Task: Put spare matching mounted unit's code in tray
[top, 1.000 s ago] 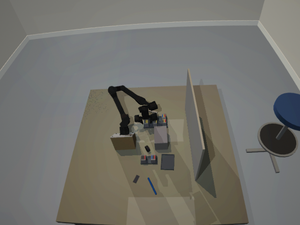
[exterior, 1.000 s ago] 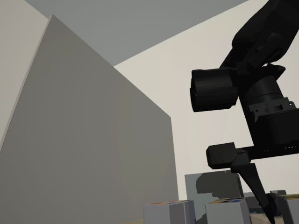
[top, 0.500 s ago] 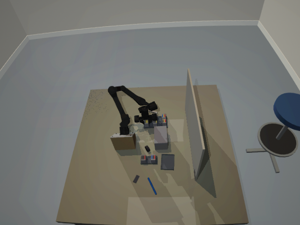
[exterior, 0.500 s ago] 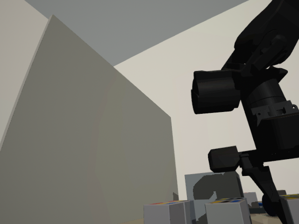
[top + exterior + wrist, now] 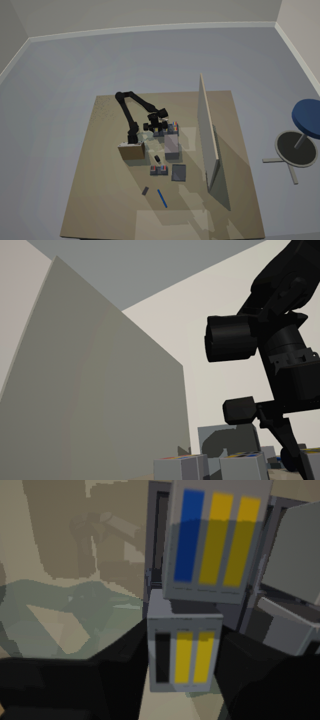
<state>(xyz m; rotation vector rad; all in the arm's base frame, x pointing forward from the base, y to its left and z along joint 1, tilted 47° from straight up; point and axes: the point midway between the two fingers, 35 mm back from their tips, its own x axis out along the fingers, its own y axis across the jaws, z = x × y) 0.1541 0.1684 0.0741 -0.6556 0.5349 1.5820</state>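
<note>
Now: gripper tip 17 cm short of the dark tray, 35 cm to the left of it and 1 cm above it. The rest, counted from my gripper tip: tall upright board: 36 cm ahead, 16 cm to the right, 21 cm above; grey mounted unit: 12 cm ahead, 16 cm to the right, 3 cm above; blue pen: 6 cm ahead, 55 cm to the right, 1 cm below.
</note>
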